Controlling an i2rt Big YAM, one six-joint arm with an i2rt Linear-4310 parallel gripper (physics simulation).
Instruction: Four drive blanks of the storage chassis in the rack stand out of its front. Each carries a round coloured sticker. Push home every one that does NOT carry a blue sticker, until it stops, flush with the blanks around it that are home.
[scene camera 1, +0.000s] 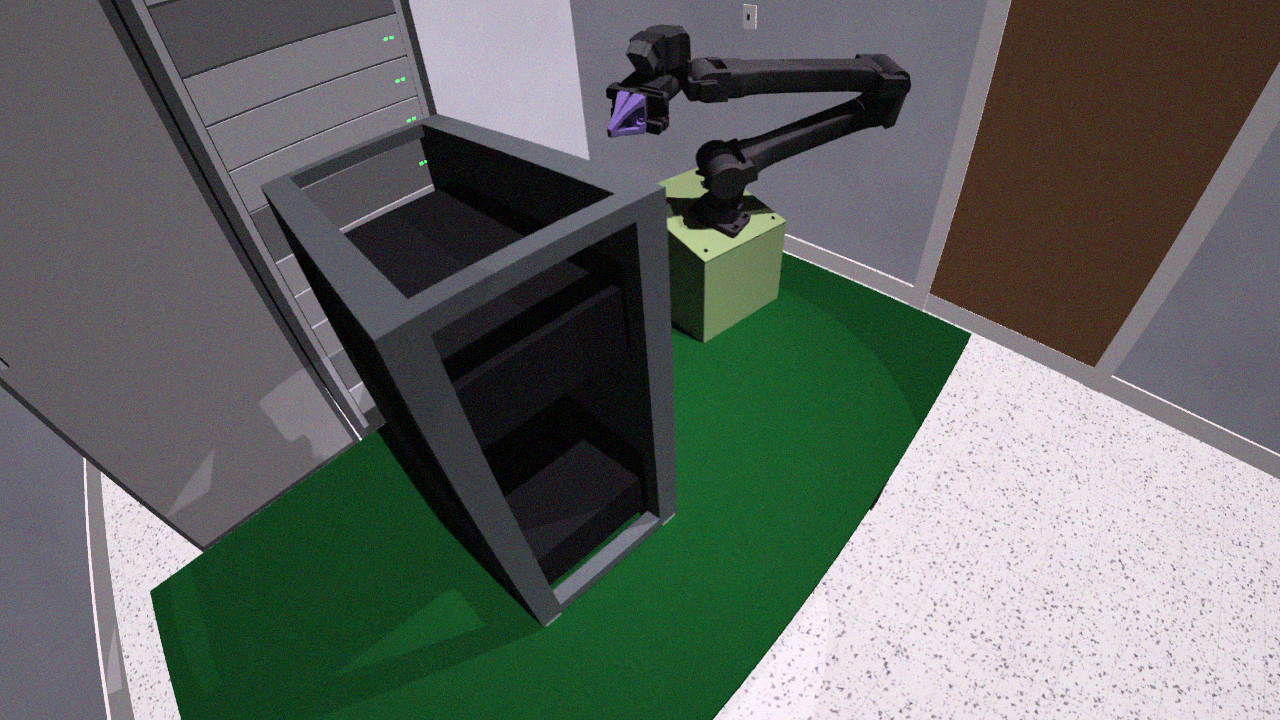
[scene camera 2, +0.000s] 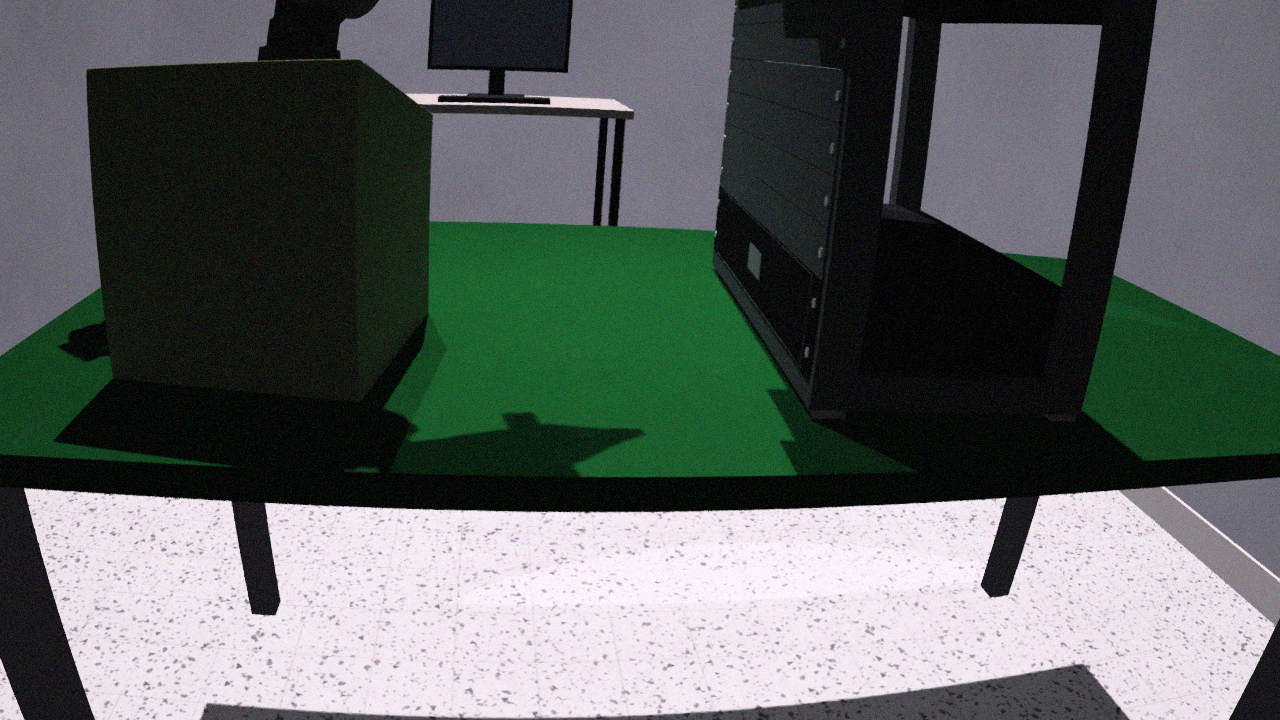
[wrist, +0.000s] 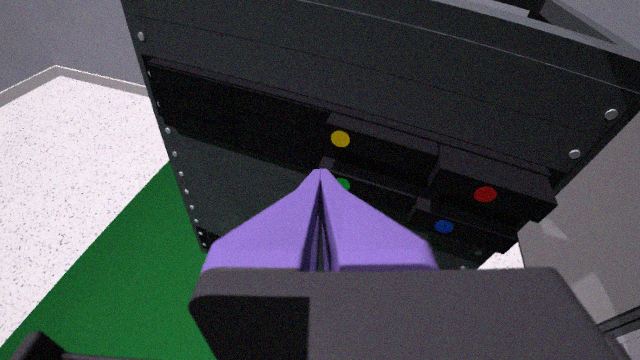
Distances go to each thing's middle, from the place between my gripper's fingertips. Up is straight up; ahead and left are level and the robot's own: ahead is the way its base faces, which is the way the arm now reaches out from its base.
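The rack (scene camera 1: 513, 327) is 30 mm to the right of my hand, 290 mm ahead of it, and it's sitting 240 mm below it.
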